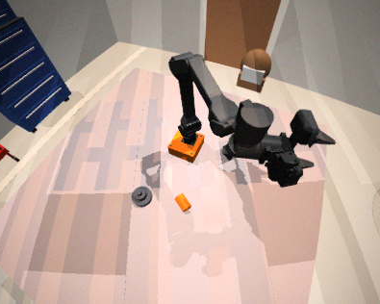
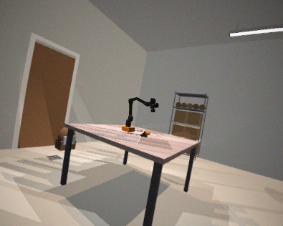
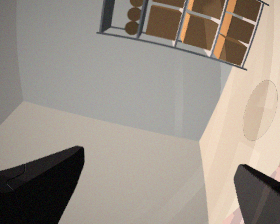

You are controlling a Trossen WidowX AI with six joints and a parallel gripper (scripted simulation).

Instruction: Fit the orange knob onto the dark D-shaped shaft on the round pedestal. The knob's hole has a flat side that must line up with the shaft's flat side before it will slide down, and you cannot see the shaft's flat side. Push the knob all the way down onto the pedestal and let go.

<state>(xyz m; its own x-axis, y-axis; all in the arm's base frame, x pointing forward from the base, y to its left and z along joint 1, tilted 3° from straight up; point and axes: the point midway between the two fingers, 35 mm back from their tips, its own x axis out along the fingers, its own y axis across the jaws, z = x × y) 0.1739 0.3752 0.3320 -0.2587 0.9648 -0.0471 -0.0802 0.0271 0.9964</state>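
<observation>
The orange knob lies 120 mm ahead of my gripper tip, 310 mm to the right of it and 390 mm below it. Also, from my gripper tip: round pedestal: 160 mm ahead, 480 mm to the right, 380 mm below.
</observation>
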